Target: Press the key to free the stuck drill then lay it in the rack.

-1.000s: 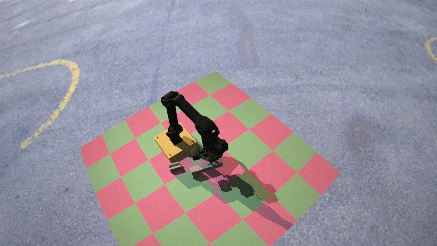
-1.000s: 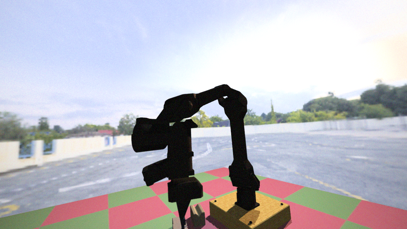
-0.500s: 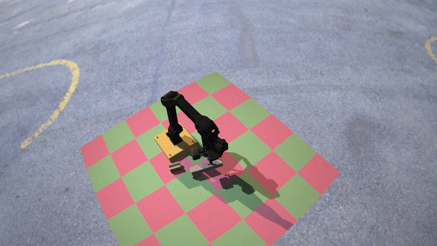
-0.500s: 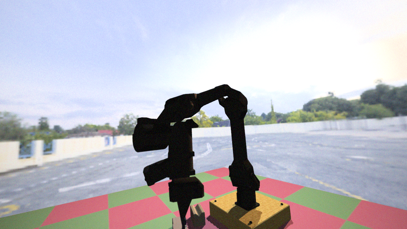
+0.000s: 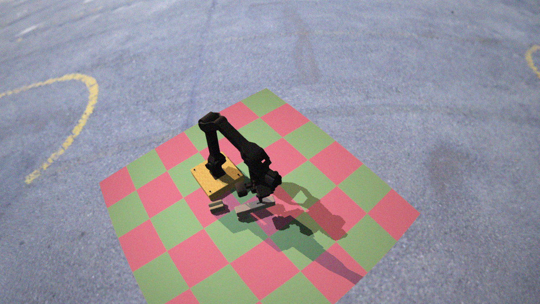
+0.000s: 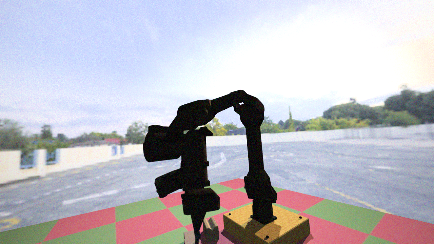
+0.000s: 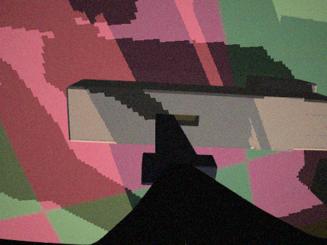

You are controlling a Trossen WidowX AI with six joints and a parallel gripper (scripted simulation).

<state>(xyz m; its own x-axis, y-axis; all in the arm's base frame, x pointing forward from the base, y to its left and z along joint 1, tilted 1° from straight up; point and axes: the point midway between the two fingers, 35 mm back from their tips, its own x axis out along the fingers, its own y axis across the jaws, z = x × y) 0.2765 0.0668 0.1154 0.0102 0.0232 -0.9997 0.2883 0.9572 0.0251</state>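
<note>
Now: the dark key 3 cm below my gripper tip. The rest, counted from my gripper tip: notched rack: 17 cm to the right, 13 cm behind, 11 cm below; then long grey block: 9 cm below, 4 cm to the right, 1 cm behind; then drill: 8 cm below, 5 cm to the right, 1 cm behind.
</note>
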